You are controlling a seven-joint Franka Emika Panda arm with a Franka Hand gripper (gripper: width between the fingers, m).
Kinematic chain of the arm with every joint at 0, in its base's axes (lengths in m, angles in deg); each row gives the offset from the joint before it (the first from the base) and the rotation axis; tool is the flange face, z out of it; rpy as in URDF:
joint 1: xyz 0 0 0.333 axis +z
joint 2: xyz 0 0 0 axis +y
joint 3: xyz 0 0 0.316 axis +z
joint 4: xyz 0.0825 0 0 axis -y
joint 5: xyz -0.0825 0 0.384 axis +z
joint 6: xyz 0 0 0 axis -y
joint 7: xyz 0.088 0 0 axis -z
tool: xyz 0 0 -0.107 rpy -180 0 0
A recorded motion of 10 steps. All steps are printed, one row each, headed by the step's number.
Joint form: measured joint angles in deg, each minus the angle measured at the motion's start. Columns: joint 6, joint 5, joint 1, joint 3, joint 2, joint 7, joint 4.
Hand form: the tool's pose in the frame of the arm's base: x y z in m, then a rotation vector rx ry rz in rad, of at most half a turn. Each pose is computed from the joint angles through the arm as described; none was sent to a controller.
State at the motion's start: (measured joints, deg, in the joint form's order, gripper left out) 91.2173 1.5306 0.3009 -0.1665 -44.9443 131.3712 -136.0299
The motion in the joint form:
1: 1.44 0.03 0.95 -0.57 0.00 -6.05 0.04
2: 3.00 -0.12 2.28 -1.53 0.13 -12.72 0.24
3: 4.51 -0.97 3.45 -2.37 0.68 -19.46 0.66
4: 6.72 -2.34 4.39 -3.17 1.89 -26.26 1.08
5: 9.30 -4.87 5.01 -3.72 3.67 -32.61 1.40
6: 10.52 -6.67 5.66 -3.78 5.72 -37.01 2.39
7: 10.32 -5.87 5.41 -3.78 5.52 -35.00 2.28
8: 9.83 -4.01 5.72 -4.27 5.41 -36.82 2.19
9: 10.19 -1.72 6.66 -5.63 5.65 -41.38 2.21
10: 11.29 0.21 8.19 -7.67 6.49 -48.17 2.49
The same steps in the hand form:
1: 0.3116 0.0045 0.5860 -1.4398 2.7453 0.0304
2: 0.3151 0.0047 0.5894 -1.5956 2.6228 0.0172
3: 0.3206 0.0038 0.5921 -1.7489 2.5015 -0.0148
4: 0.3303 0.0013 0.5923 -1.8953 2.3788 -0.0629
5: 0.3431 -0.0024 0.5889 -2.0392 2.2698 -0.1358
6: 0.3550 -0.0009 0.5871 -2.1547 2.1885 -0.1812
7: 0.3537 -0.0013 0.5870 -2.1032 2.2266 -0.1609
8: 0.3523 -0.0003 0.5858 -2.1216 2.1888 -0.1102
9: 0.3542 -0.0012 0.5846 -2.1735 2.0884 -0.0566
10: 0.3606 -0.0039 0.5829 -2.2530 1.9391 -0.0202

